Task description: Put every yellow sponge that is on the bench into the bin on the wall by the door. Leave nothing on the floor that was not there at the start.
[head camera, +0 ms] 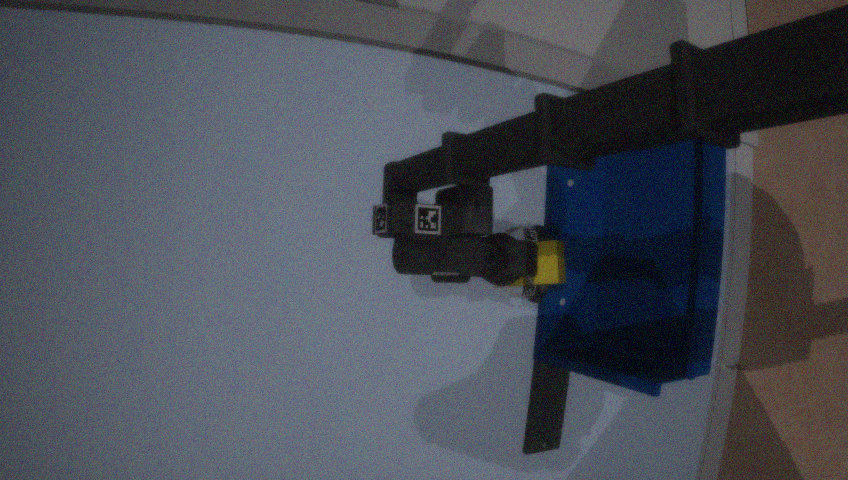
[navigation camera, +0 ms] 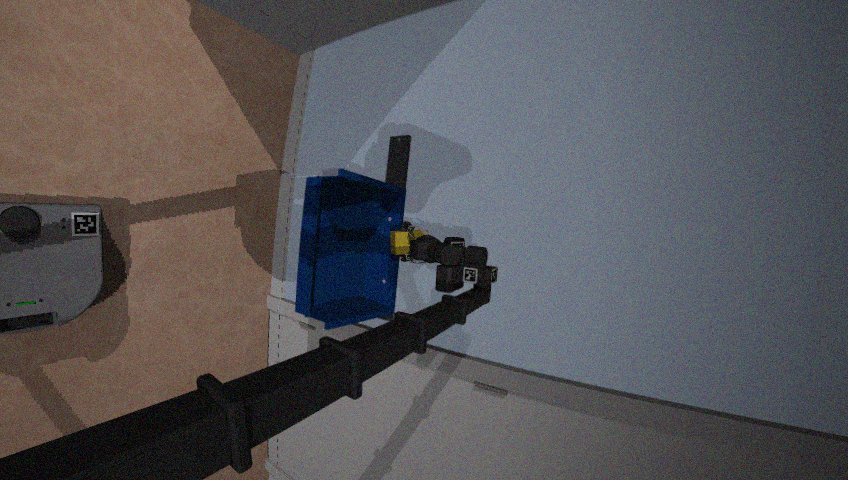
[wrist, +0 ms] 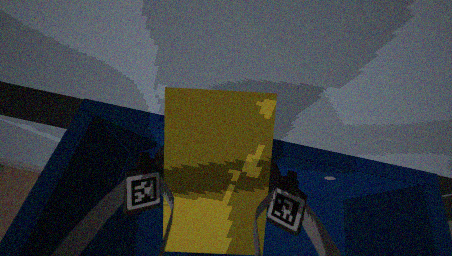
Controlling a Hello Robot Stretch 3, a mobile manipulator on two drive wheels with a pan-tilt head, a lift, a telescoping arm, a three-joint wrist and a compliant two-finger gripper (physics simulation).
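Frame: origin at the robot's base, x ahead, y left, z up, level; metres.
Seen in the pictures: gripper, between the fingertips: (head camera: 540,264) (navigation camera: 403,240) (wrist: 218,166); robot's base, origin of its link: (navigation camera: 20,220).
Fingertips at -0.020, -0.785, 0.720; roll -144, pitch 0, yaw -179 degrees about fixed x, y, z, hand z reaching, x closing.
Pixels of each thing's middle, then the offset from my fingertips to it, as dx, dy, dz. "spot": a spot on its surface instead. Level surfaces: height alone.
- yellow sponge, middle of its body: (wrist: 217,164) (head camera: 529,264) (navigation camera: 409,241) +0.001, +0.006, +0.026
- blue bin, middle of its body: (head camera: 627,295) (navigation camera: 355,222) +0.046, +0.086, -0.113
- dark mounting bar, a spot on its surface: (head camera: 545,410) (navigation camera: 398,159) spot: +0.253, -0.066, -0.079
- brown floor, height of its surface: dz -0.720
A yellow sponge (head camera: 550,263) (navigation camera: 400,242) (wrist: 218,135) is held between the fingers of my gripper (head camera: 534,264) (navigation camera: 407,242) (wrist: 218,166), with its free end sticking out past the fingertips. The blue bin (head camera: 642,208) (navigation camera: 357,273) (wrist: 400,175) is mounted on the wall. In the head and navigation views the sponge's free end overlaps the bin's screw-side edge; in the wrist view the bin shows on both sides of the sponge. The exact height of the sponge against the rim cannot be told. The bench does not show.
A dark mounting bar (head camera: 545,410) (navigation camera: 398,159) sticks out from one side of the bin. My telescoped arm (head camera: 618,118) (navigation camera: 285,380) passes close by the bin's other side. The robot's base (navigation camera: 53,261) stands on the brown floor (navigation camera: 148,118). A pale door-like panel (navigation camera: 535,428) adjoins the blue-grey wall (navigation camera: 654,208).
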